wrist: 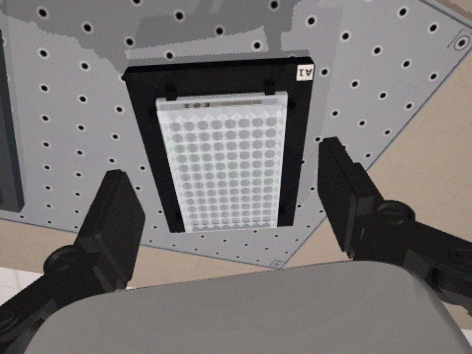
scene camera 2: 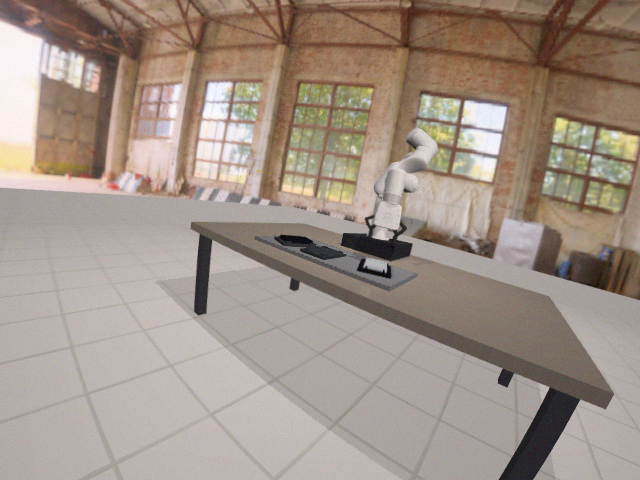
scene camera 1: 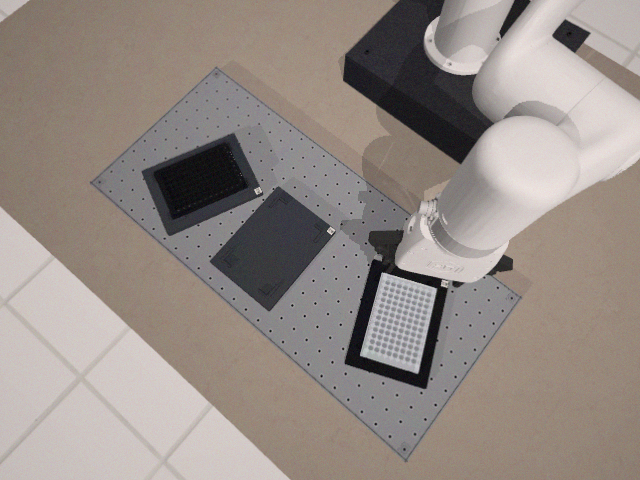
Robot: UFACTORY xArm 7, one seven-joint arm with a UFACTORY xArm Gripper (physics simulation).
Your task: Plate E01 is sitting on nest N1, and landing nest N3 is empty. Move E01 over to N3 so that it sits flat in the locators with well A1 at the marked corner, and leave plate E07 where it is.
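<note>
White plate E01 (scene camera 1: 399, 325) (scene camera 2: 375, 266) (wrist: 227, 165) sits on black nest N1 (scene camera 1: 360, 330) (wrist: 220, 77); its label shows upside down in the wrist view. N1's A1 tag is at a far corner there. Nest N3 (scene camera 1: 273, 248) (scene camera 2: 323, 251), dark grey with corner locators and its own tag, is bare in the middle. Black plate E07 (scene camera 1: 201, 180) sits on the left nest. My gripper (scene camera 1: 444, 253) (scene camera 2: 384, 238) (wrist: 225, 179) is open and empty, above N1's tagged end. In the wrist view its fingers appear either side of E01, apart from it; scene camera 1 hides much of them.
The left nest (scene camera 1: 217, 207) under E07 stands beside N3. All three nests are on a grey perforated board (scene camera 1: 320, 330) (wrist: 345, 65) on the brown table (scene camera 1: 248, 403) (scene camera 2: 465, 304). The arm's black base block (scene camera 1: 413, 111) (scene camera 2: 356, 241) stands behind the board.
</note>
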